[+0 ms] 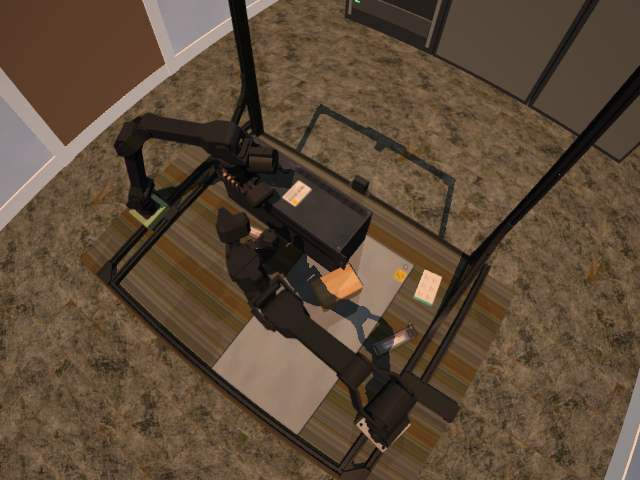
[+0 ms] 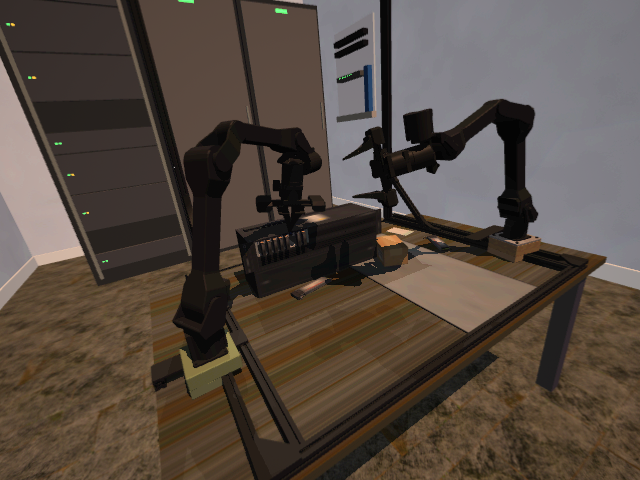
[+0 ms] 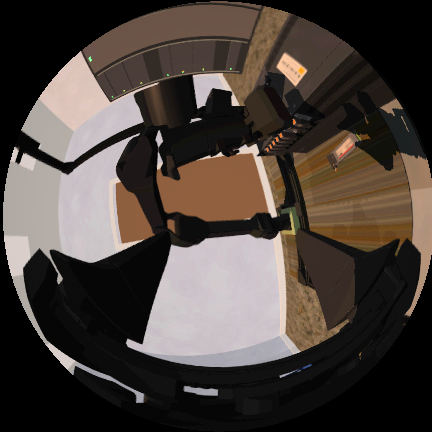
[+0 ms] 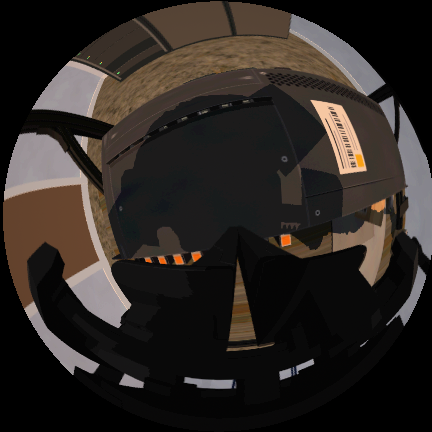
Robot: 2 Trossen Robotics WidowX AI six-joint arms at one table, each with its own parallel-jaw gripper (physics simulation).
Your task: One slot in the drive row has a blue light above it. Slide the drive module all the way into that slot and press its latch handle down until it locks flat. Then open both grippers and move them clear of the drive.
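Frame: origin at the left arm's base, x down, y left, z ahead, level; millimetres.
Where they show: left gripper, fingertip midpoint: (image 2: 347, 178) (image 3: 235, 236); right gripper, fingertip midpoint: (image 1: 250, 185) (image 2: 289, 230) (image 4: 235, 232); left arm's base, link origin: (image 2: 514, 236); right arm's base, link origin: (image 1: 147, 207) (image 2: 208, 351) (image 3: 285, 221).
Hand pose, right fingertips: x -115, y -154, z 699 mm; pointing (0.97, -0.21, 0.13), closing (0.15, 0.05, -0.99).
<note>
Each offset is from my right fingertips to the top centre of the thing. "pt": to the spot under its first point. Level surfaces: height alone.
A black server chassis {dx +1, dy -80, dz -77 mm} (image 1: 323, 219) (image 2: 347, 224) (image 3: 322, 52) (image 4: 225, 160) stands at the back of the table. Its drive row {pt dx +18, dy +26, dz +63 mm} (image 1: 231, 180) (image 2: 282, 248) (image 3: 282, 139) (image 4: 173, 257) shows orange tabs along the front. My right gripper (image 1: 252, 192) (image 2: 291, 223) (image 4: 235, 232) is shut and empty. It points straight down with its tips at the top front edge of the drive row, hiding the slot beneath them. I see no blue light. My left gripper (image 1: 247, 233) (image 2: 355, 176) (image 3: 235, 236) is open and empty, held high in front of the chassis.
A silver-and-red module {dx +167, dy +55, dz -37 mm} (image 1: 256, 232) (image 2: 309, 288) (image 3: 342, 149) lies on the wood in front of the chassis. A similar one {dx +167, dy -40, dz -558 mm} (image 1: 394, 339) (image 2: 436, 242) lies near the left arm's base. A cardboard box {dx +115, dy -14, dz -343 mm} (image 1: 342, 282) (image 2: 391, 248) sits on the grey mat {dx +175 mm} (image 1: 280, 371) (image 2: 461, 290). A white card {dx +175, dy -227, dz -523 mm} (image 1: 429, 287) lies beyond.
</note>
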